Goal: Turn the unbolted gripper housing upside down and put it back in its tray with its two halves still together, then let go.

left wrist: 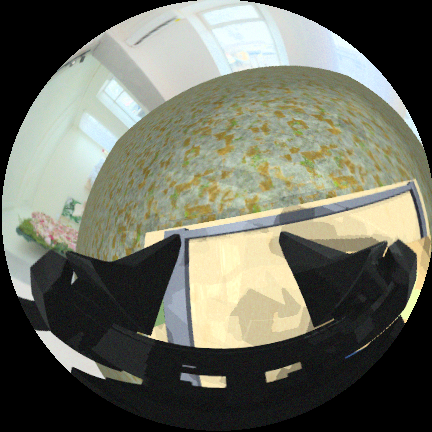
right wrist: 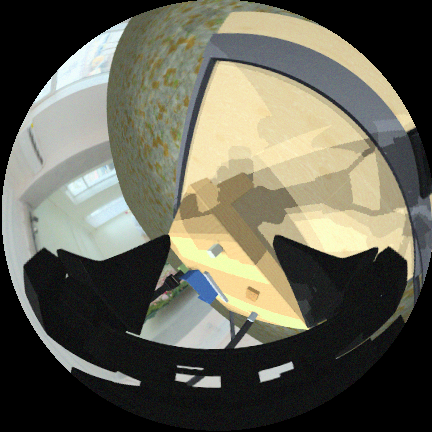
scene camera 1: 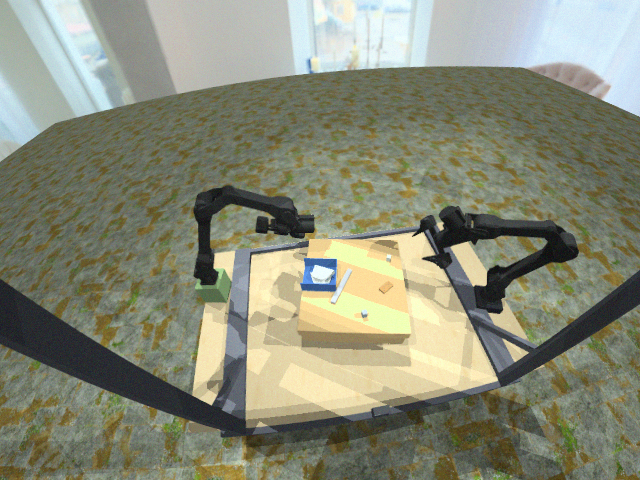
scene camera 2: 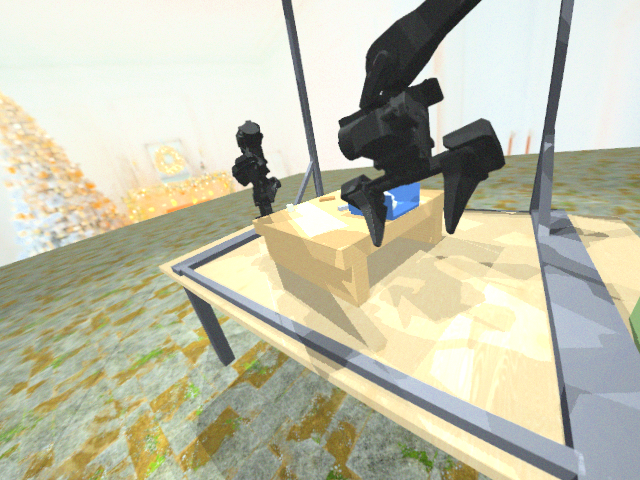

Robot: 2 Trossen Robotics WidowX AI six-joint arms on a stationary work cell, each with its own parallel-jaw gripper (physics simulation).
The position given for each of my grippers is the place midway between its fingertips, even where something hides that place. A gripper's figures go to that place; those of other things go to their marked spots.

Labels:
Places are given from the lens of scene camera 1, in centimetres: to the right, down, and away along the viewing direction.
my right gripper (scene camera 1: 417, 247): 36, 3, 96
blue tray (scene camera 1: 307, 285): -4, 15, 89

